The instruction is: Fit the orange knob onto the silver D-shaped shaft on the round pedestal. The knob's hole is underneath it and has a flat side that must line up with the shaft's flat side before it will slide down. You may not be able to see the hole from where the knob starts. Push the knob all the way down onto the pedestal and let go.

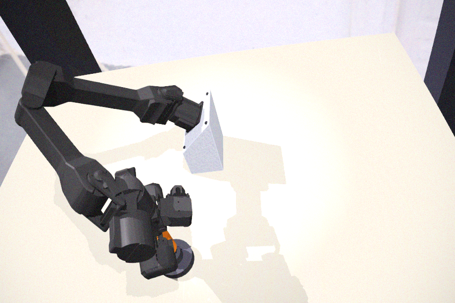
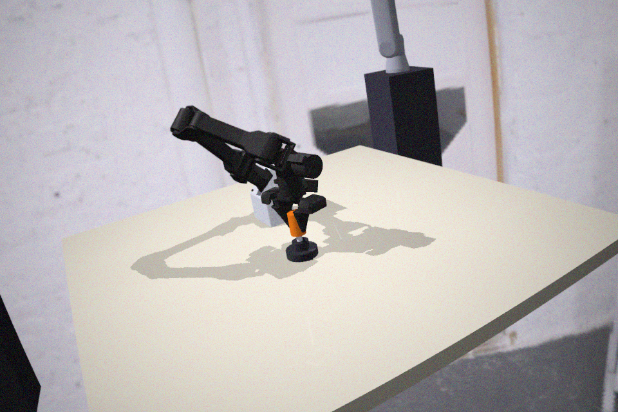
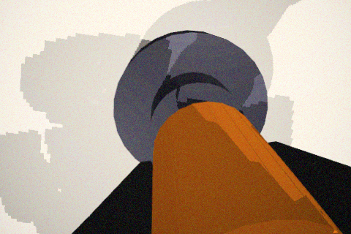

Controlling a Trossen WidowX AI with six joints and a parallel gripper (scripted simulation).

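Now: gripper tip 4 cm above the dark round pedestal. From my gripper tip the other things lie so: orange knob (3 cm above).
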